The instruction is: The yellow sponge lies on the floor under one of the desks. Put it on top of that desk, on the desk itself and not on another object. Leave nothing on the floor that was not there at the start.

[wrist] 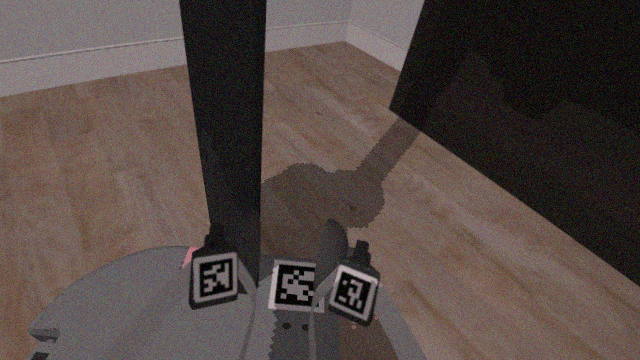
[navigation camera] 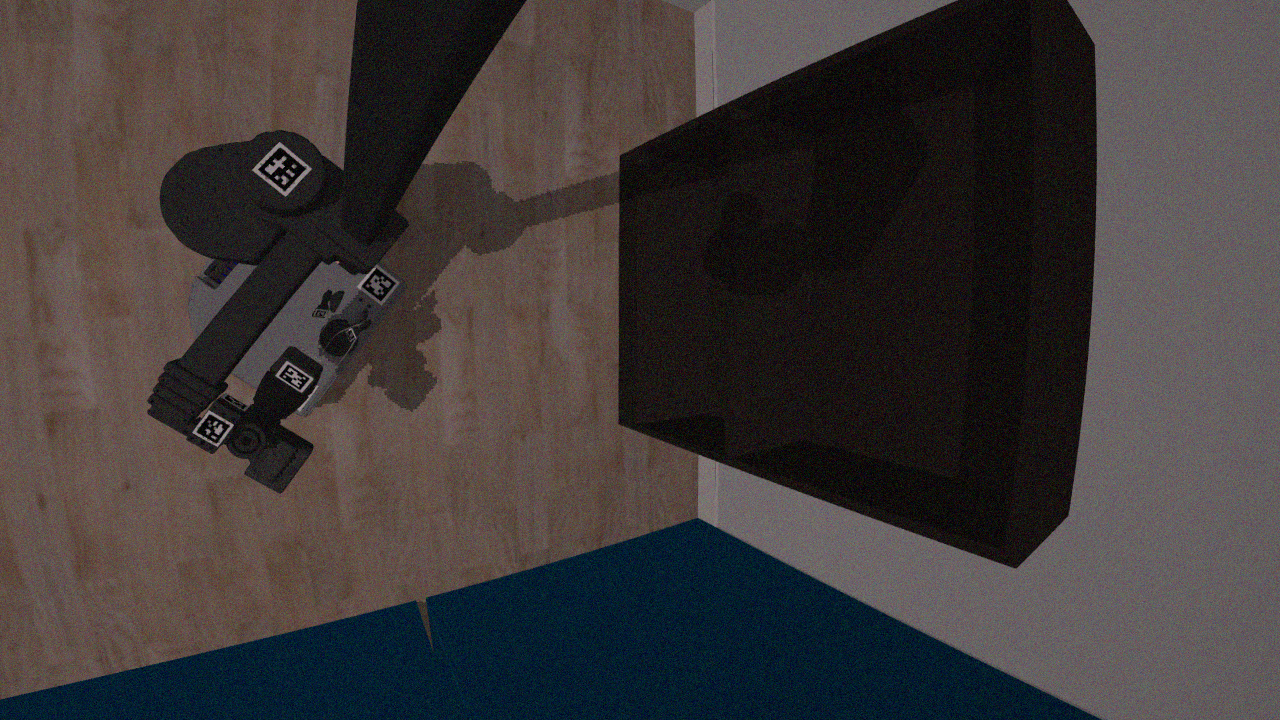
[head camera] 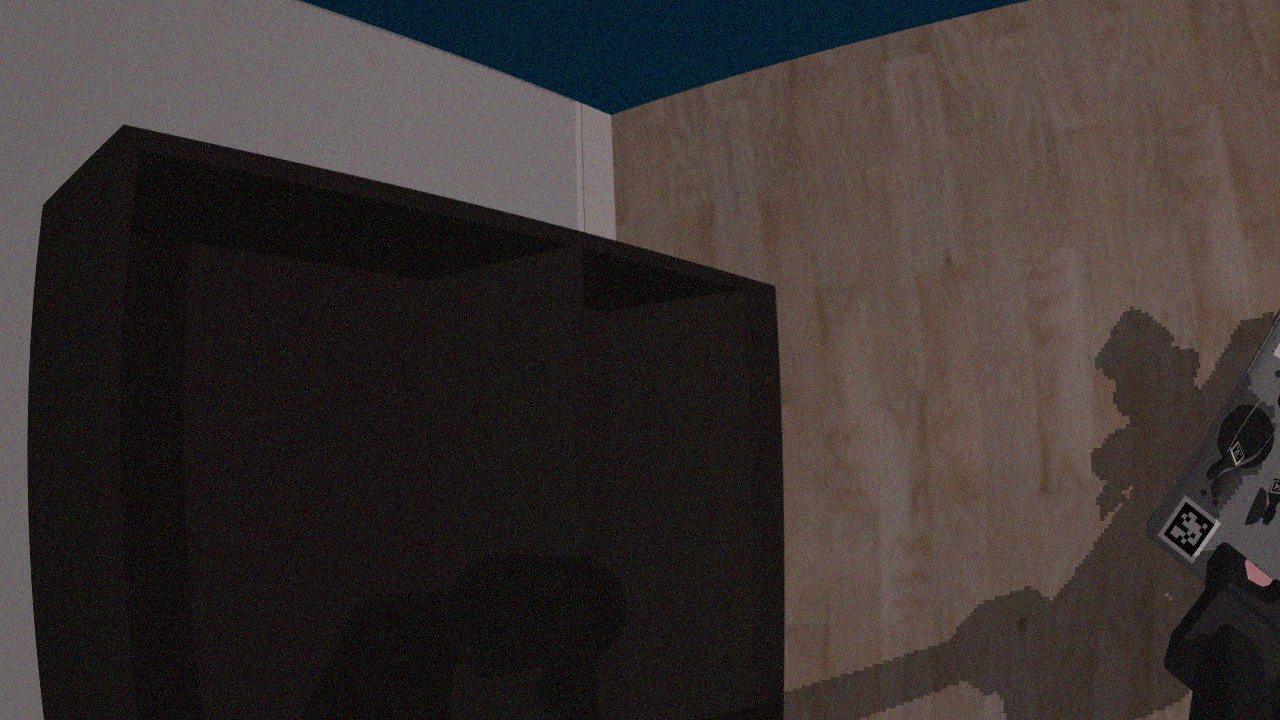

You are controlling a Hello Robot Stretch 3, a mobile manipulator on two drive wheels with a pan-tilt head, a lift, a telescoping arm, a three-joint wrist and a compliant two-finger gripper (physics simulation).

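Seen in the pictures: gripper, between the fingertips: (wrist: 289,239) (navigation camera: 354,301) (head camera: 1230,507); robot's base, origin of its link: (head camera: 1243,437).
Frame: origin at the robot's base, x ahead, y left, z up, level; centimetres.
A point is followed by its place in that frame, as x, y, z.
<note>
The yellow sponge does not show in these views, and I see nothing that I can make out as a desk. My gripper (head camera: 1253,472) (navigation camera: 332,319) (wrist: 289,239) @[-1.9, 6.9, 33.1] is open, its two fingers apart, with no object between them. It hangs low over the robot's grey base (navigation camera: 277,344) @[-7.8, -7.7, 16.0] (wrist: 150,310), pointing back across it. In the head camera it shows at the right edge, partly cut off.
A large dark piece of furniture with a recessed front (head camera: 80,429) @[65.1, 46.6, 106.1] (navigation camera: 1060,268) @[55.4, 59.2, 106.1] (wrist: 530,165) @[53.7, 51.6, 9.6] stands beside the robot. Behind it is a pale wall (head camera: 358,107) @[117.3, 25.5, 57.9] (navigation camera: 1190,358) @[83.5, 65.8, 119.4]. A dark blue surface (head camera: 608,44) @[110.6, 1.8, 24.4] (navigation camera: 626,635) @[83.6, -20.8, 40.2] borders the wooden floor (head camera: 939,313) @[49.8, 11.9, 0.0] (navigation camera: 537,376) @[46.0, 20.2, 0.1] (wrist: 100,175) @[-42.0, 41.4, 0.0]. The black mast (navigation camera: 402,107) @[-5.8, 11.6, 104.0] (wrist: 227,110) @[-6.4, 11.6, 38.4] rises from the base.
</note>
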